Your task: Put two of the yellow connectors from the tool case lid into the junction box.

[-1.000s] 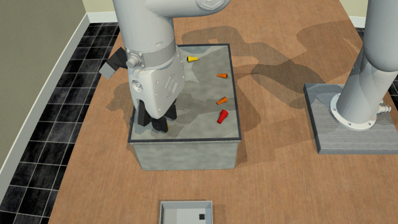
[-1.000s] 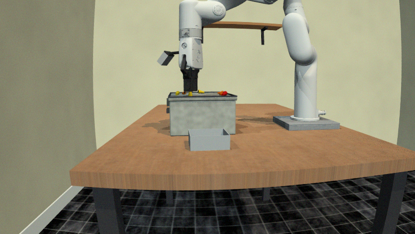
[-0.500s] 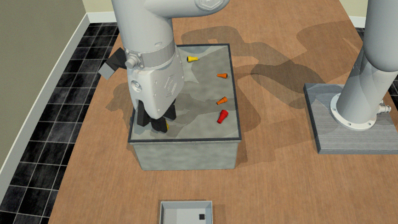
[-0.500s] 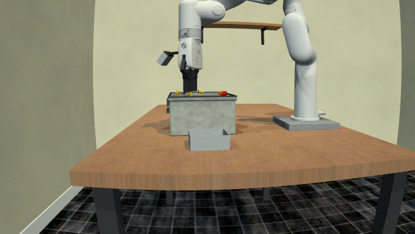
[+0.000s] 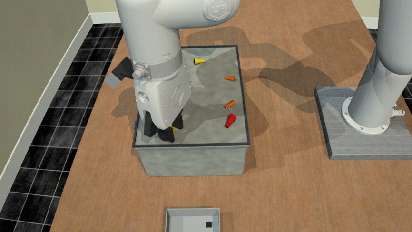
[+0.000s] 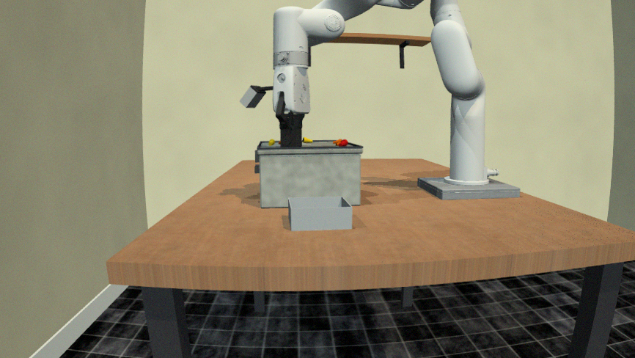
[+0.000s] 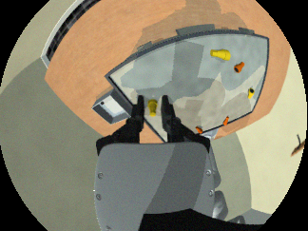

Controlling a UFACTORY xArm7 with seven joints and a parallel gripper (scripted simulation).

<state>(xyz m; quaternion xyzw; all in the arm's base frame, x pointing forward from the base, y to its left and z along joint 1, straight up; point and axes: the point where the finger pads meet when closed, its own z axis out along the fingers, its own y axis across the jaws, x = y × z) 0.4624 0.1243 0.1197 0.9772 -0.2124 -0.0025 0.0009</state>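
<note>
My gripper is now 110 mm past the red connector, 20 mm to the left of it and 10 mm above it. From my hand the other things lie so: grey tool case (30 mm behind, 120 mm to the right, 50 mm below).
</note>
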